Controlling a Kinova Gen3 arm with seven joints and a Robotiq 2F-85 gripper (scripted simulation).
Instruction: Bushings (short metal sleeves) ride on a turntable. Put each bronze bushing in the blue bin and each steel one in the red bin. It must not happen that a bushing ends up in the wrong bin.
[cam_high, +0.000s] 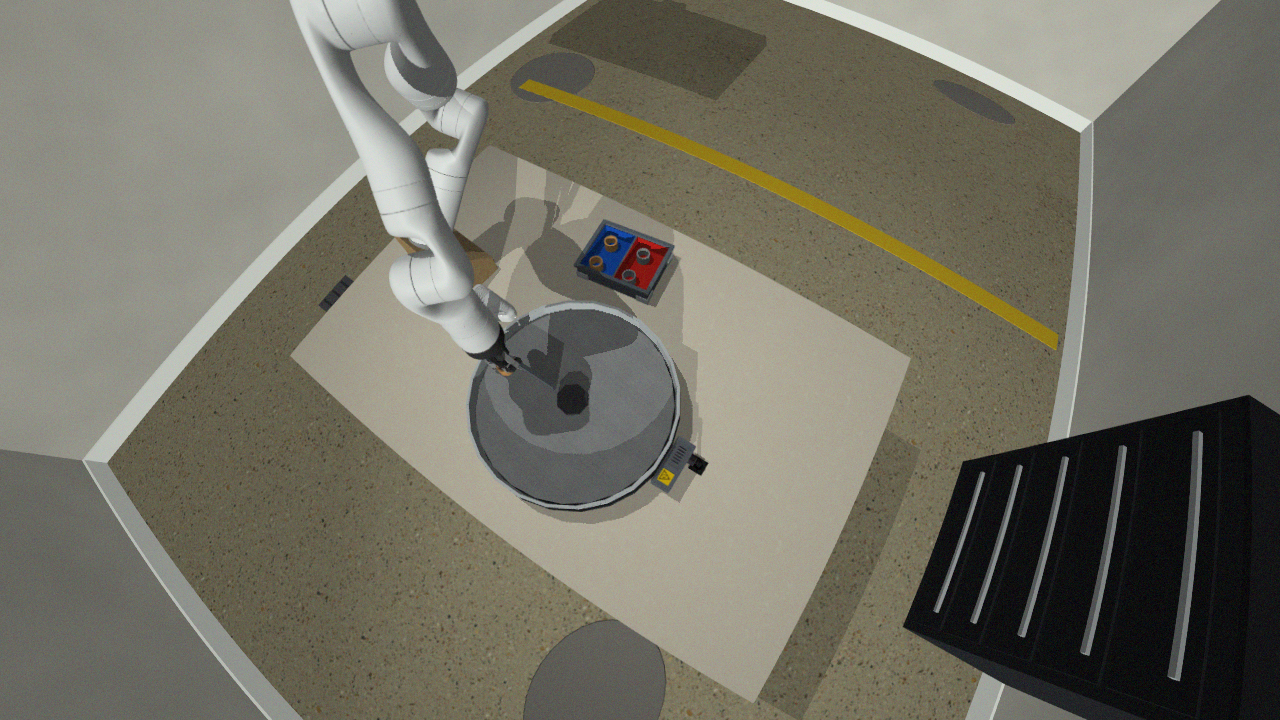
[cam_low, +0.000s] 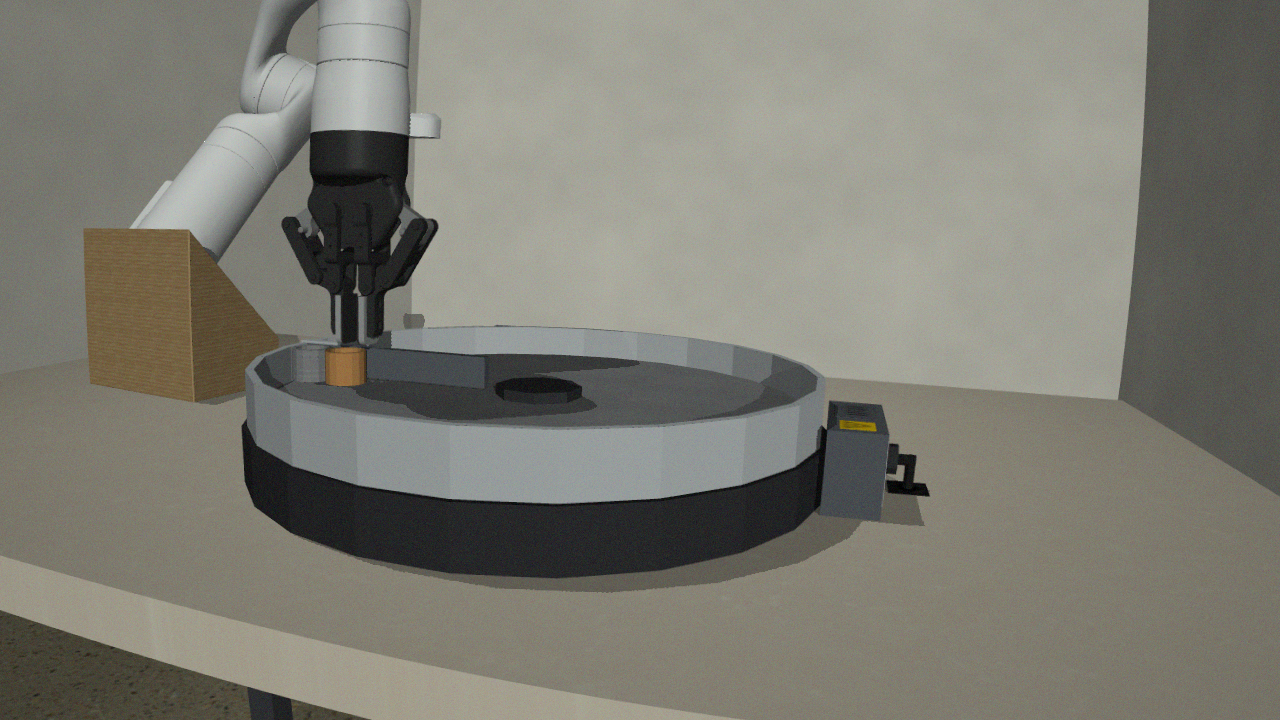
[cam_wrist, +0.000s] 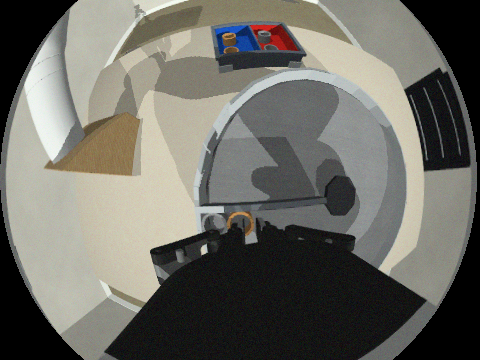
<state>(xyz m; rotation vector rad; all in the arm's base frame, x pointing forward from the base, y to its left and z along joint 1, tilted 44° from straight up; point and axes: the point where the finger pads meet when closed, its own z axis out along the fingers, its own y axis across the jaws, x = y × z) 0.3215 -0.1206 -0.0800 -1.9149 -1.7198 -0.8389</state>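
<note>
The grey turntable lies 15 cm ahead of my hand, 1 cm to the left of it and 5 cm below it.
</note>
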